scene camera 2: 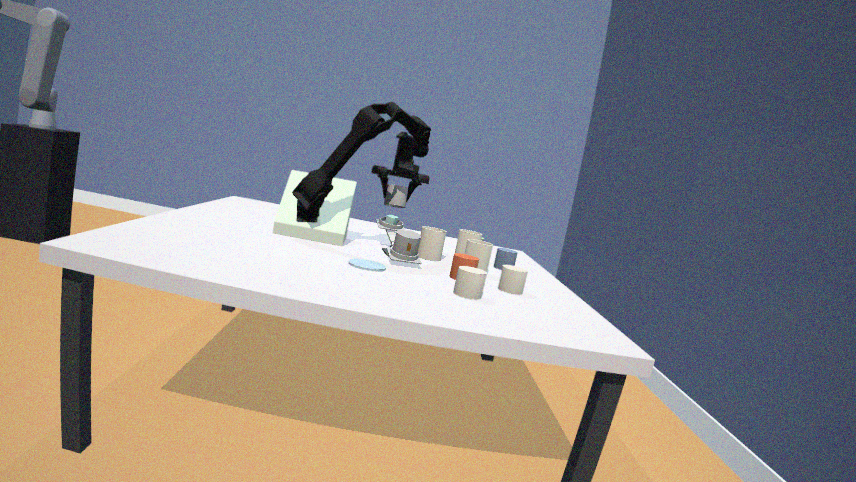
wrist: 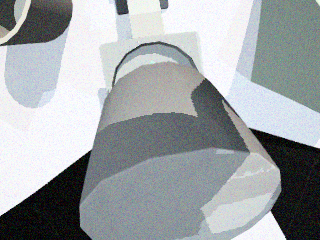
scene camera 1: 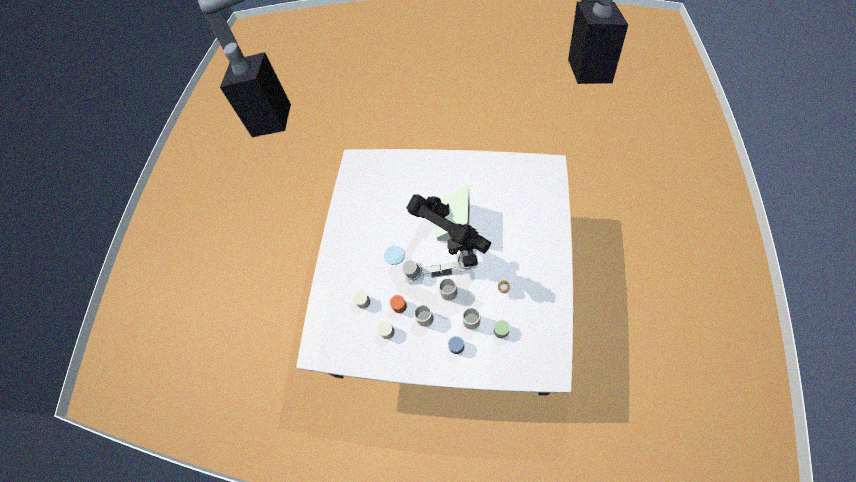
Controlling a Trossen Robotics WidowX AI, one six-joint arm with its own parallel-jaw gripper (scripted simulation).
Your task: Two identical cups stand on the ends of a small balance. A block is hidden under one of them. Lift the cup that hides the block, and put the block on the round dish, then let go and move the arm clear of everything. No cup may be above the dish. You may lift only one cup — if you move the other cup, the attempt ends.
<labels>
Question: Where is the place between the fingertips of my gripper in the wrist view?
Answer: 168, 145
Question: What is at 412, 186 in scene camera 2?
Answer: My gripper.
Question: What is my gripper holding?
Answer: A grey cup.
</labels>
